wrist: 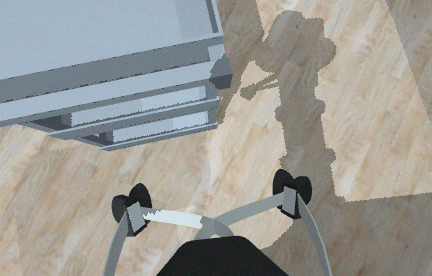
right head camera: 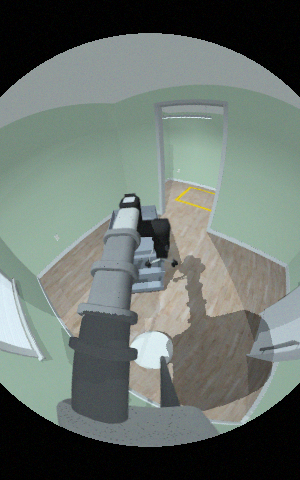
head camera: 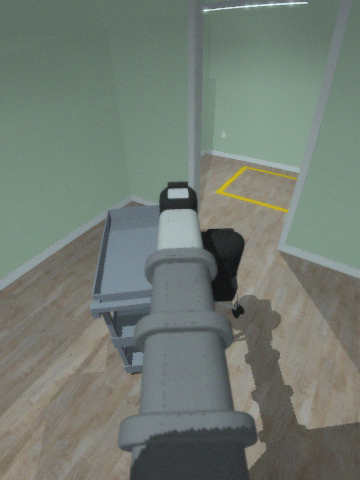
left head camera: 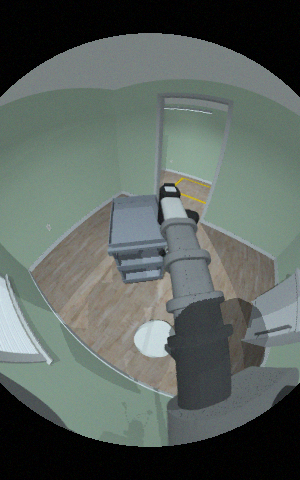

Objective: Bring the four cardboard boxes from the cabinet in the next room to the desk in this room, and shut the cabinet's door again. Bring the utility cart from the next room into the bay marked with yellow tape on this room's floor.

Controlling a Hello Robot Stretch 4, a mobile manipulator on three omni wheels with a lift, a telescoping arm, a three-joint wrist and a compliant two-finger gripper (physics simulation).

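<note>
The grey-blue utility cart (head camera: 127,255) (left head camera: 135,222) (right head camera: 149,212) (wrist: 100,40) stands left of the doorway, partly behind my extended arm. My gripper (right head camera: 161,262) (wrist: 212,192) points down, open and empty, over the floor beside the cart's near right corner, apart from it. In the head view the arm hides much of it. The yellow tape bay (head camera: 254,201) (left head camera: 193,199) (right head camera: 193,205) lies on the floor beyond the doorway. A pale cabinet (left head camera: 280,310) (right head camera: 282,330) with a bar handle is at the right edge; its door's state is unclear. Cardboard boxes and desk do not show.
The door frame (head camera: 195,100) (left head camera: 161,145) (right head camera: 160,150) stands just behind and right of the cart. Green walls meet in a corner behind the cart. A white round disc (left head camera: 152,338) (right head camera: 151,350) shows low down near the arm's base. A slatted white panel (left head camera: 15,325) is at the left.
</note>
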